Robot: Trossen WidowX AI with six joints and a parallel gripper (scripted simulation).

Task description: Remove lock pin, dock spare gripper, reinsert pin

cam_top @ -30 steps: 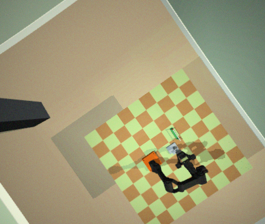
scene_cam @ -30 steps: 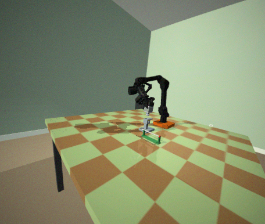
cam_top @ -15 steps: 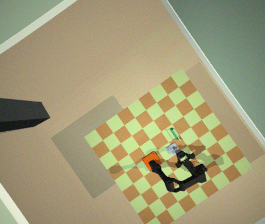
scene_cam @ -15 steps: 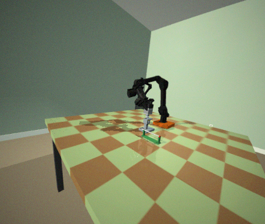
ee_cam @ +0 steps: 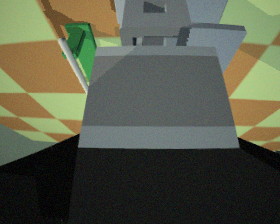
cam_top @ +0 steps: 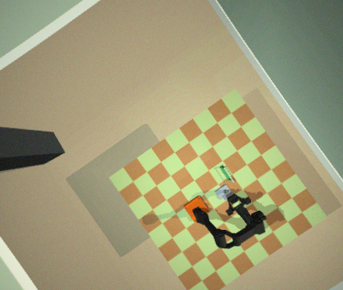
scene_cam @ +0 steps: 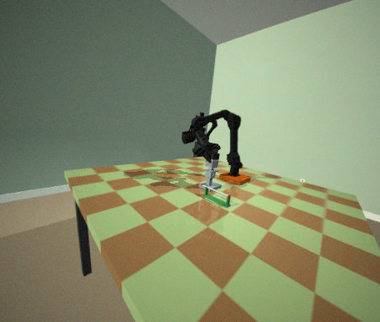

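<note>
Right now my gripper tip is 130 mm above the green rest, 110 mm to the right of it and 90 mm short of it. From my gripper tip the other things lie so: mount (100 mm below, 10 mm to the right, 10 mm behind); then spare gripper (10 mm to the right, 10 mm below).
</note>
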